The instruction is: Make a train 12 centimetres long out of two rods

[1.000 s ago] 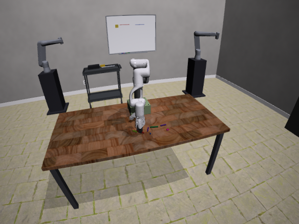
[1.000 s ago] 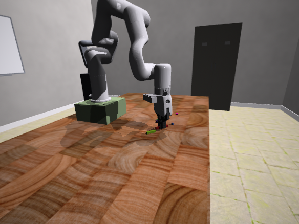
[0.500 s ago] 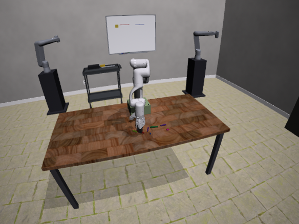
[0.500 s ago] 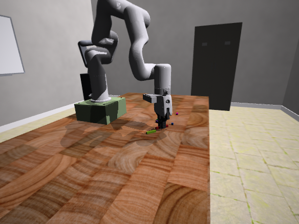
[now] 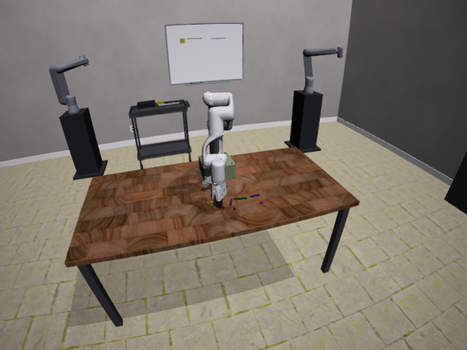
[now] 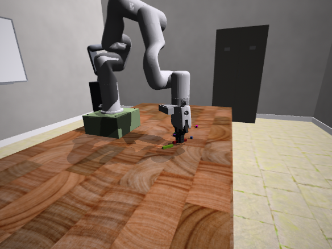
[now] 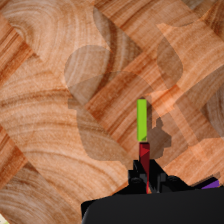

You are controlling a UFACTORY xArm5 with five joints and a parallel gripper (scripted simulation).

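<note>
Now: hand 2 cm above the red rod. Round my hand: green rod (6 cm behind, 15 cm to the left, 3 cm below); then small blue rod (3 cm ahead, 9 cm to the left, 3 cm below); then lime rod (4 cm behind, 5 cm to the right, 3 cm below).
</note>
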